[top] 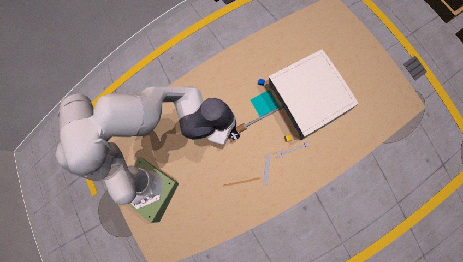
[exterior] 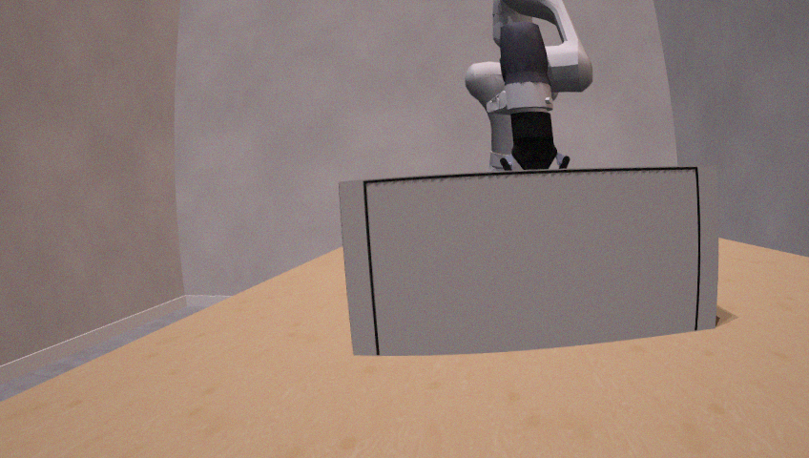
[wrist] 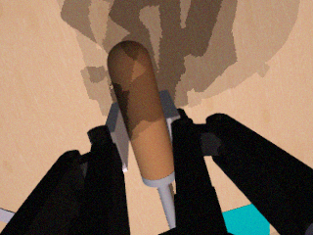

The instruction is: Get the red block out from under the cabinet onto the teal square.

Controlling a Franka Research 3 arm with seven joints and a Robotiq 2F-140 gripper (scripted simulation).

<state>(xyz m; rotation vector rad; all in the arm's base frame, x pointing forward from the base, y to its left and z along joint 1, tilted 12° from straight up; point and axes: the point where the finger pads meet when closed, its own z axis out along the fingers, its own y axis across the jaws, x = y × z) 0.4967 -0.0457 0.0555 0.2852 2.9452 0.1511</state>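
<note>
The hook tool lies 130 mm ahead of my hand, 20 mm below it and 10 mm to the left of it. From my hand the other things lie so: teal square 190 mm ahead, 40 mm below, 20 mm to the left; grey bar 230 mm to the right, 40 mm below, 10 mm ahead; thin wooden stick 210 mm to the right, 120 mm behind, 30 mm below.
</note>
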